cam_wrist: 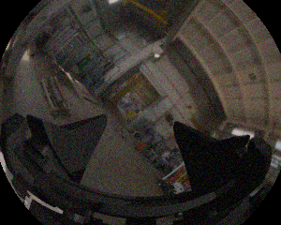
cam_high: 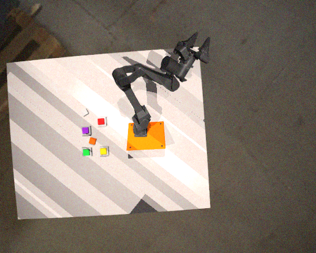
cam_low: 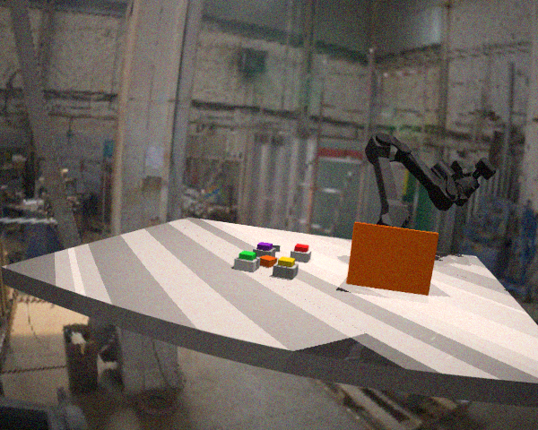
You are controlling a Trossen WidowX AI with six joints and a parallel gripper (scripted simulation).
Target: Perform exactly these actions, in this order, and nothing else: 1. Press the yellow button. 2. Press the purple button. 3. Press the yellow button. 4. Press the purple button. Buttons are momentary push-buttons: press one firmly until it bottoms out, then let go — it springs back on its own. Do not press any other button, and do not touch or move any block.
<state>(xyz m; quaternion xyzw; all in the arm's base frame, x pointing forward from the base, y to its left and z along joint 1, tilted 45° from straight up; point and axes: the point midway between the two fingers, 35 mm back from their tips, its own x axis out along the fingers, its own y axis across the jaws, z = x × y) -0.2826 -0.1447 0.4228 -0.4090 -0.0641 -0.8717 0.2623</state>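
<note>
The yellow button is 53 cm to the left of my gripper tip, 50 cm ahead of it and 25 cm below it. The rest, counted from my gripper tip: purple button 60 cm ahead, 41 cm to the left, 25 cm below; red button 51 cm ahead, 37 cm to the left, 25 cm below; small orange block 56 cm ahead, 47 cm to the left, 27 cm below.
</note>
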